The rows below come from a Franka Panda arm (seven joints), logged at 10 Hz.
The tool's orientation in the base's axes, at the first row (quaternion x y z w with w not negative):
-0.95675 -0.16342 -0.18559 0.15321
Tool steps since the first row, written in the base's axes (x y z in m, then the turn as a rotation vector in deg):
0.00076 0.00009 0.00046 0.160 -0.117 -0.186
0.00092 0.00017 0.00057 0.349 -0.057 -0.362
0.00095 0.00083 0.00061 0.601 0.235 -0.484
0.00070 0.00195 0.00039 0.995 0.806 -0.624
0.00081 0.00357 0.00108 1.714 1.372 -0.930
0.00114 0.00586 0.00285 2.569 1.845 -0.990
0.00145 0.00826 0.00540 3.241 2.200 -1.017
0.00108 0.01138 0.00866 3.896 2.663 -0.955
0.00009 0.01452 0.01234 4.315 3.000 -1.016
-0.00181 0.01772 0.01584 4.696 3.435 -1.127
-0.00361 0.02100 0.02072 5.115 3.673 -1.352
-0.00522 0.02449 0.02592 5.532 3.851 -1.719
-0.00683 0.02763 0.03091 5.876 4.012 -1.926
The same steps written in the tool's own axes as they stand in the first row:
0.00088 0.00009 -0.00014 0.035 0.208 0.172
0.00108 0.00005 -0.00016 0.145 0.264 0.406
0.00129 -0.00054 0.00004 0.392 0.123 0.694
0.00127 -0.00159 0.00056 0.827 -0.212 1.140
0.00206 -0.00316 0.00056 1.479 -0.385 1.831
0.00365 -0.00551 -0.00010 2.326 -0.480 2.312
0.00557 -0.00815 -0.00141 2.995 -0.545 2.666
0.00737 -0.01185 -0.00330 3.714 -0.734 2.975
0.00879 -0.01590 -0.00575 4.143 -0.868 3.276
0.00936 -0.02029 -0.00829 4.544 -1.093 3.644
0.01060 -0.02504 -0.01199 4.881 -1.100 4.055
0.01219 -0.02999 -0.01584 5.144 -1.020 4.570
0.01360 -0.03457 -0.01964 5.403 -0.990 4.915

